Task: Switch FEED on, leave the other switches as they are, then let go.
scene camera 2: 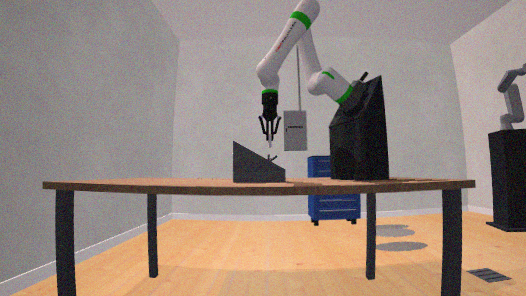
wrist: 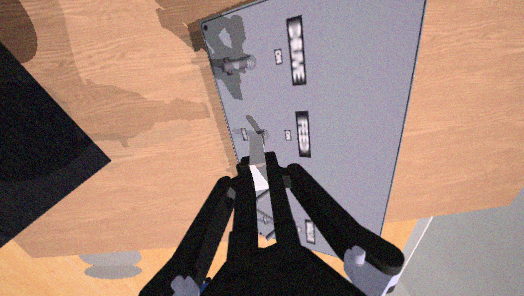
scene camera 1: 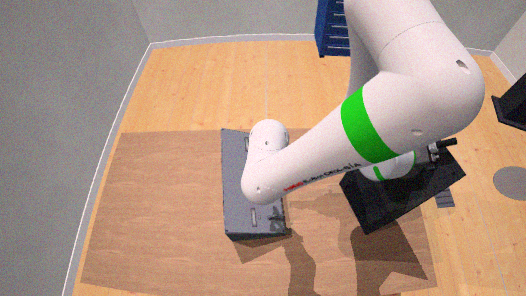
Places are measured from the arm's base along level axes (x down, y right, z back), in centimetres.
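Pixels of known places: gripper, between the fingertips: (scene camera 2: 269,147) (wrist: 257,145); arm's base, origin of its link: (scene camera 2: 352,101) (scene camera 1: 404,157).
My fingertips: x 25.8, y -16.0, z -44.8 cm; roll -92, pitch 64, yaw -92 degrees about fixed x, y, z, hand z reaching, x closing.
For each thing: its top centre in the pictures, then the offset to it from my fingertips. Level surfaces: height alone.
- FEED label, centre of its top: (wrist: 304,136) dx +4.5, dy -1.2, dz -7.7 cm
- FEED switch, centre of its top: (wrist: 262,147) dx +3.7, dy +1.8, dz -1.5 cm
- DRIVE switch, centre of its top: (wrist: 236,65) dx +5.0, dy -8.4, dz +4.9 cm
- wooden table, height of its surface: dx +18.2 cm
The grey sloped switch panel (scene camera 1: 235,170) (scene camera 2: 252,169) (wrist: 350,125) stands on the table. In the wrist view the FEED label (wrist: 303,134) is beside the FEED switch (wrist: 263,133); its lever is partly hidden by the fingertip, so its exact tilt is unclear there. The DRIVE switch (wrist: 240,63) leans away from its ON label (wrist: 278,56). In scene camera 2 one lever stands nearly upright and another tilts right; which is which is hard to tell. My gripper (scene camera 2: 270,145) (wrist: 257,145) is shut and empty, a little above the levers. The arm hides it in scene camera 1.
The wooden table (scene camera 1: 160,200) (scene camera 2: 150,184) carries the panel. The black robot pedestal (scene camera 1: 400,200) (scene camera 2: 372,135) (wrist: 40,150) stands right of the panel in the scene views. A blue drawer cabinet (scene camera 1: 332,30) (scene camera 2: 334,205) stands behind. More switches lie partly behind the fingers.
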